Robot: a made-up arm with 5 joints.
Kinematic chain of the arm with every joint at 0, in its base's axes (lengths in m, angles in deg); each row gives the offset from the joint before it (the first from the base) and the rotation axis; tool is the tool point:
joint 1: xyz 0 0 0.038 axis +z
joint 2: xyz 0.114 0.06 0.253 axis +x
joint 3: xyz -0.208 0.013 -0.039 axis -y
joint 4: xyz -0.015 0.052 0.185 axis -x
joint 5: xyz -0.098 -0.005 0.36 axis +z
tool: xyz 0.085 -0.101 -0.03
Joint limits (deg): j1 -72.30..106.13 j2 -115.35..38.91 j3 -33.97..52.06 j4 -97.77..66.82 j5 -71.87..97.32
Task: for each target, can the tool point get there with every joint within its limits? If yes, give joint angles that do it. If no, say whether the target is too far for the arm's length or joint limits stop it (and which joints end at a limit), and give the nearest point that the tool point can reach.
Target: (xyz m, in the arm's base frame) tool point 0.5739 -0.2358 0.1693
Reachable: no: joint limits stop it (at a limit: joint 1, joint 3) | nearest point 0.4747 -0.0679 0.1820 | short by 0.195 m
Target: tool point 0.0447 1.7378 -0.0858
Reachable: no: too far | nearest point 0.0170 0.6620 0.1683 | short by 1.106 m
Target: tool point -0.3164 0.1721 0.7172
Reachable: yes | joints 6.79 7.91 26.61 24.78 53.15
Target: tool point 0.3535 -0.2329 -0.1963
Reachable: no: joint limits stop it (at a limit: joint 1, joint 2, joint 3) | nearest point 0.2902 -0.0920 -0.0797 | short by 0.194 m
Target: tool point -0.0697 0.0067 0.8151
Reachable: yes | joints 55.94 7.99 -22.01 23.13 -57.72
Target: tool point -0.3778 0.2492 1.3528
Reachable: no: too far | nearest point -0.2350 0.1550 0.8045 | short by 0.574 m
